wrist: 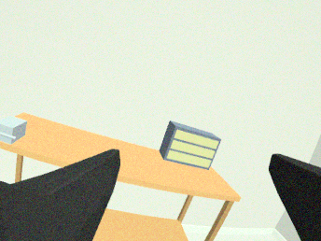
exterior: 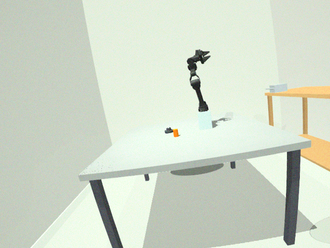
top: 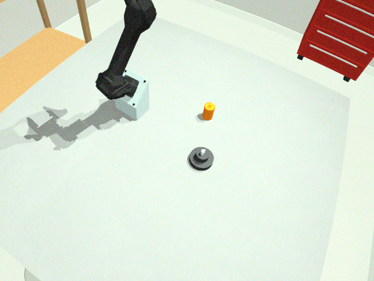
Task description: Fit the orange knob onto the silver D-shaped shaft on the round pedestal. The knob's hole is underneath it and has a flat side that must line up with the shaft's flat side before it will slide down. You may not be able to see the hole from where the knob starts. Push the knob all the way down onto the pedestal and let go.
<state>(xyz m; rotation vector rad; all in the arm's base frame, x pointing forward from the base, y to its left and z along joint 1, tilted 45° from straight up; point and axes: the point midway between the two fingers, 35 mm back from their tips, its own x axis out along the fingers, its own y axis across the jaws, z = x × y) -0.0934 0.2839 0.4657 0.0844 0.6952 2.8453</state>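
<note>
Now: the orange knob 61 cm below my gripper tip, 40 cm ahead of it and 27 cm to the left of it. Round my gripper tip: round pedestal: 62 cm below, 48 cm ahead, 8 cm to the left.
</note>
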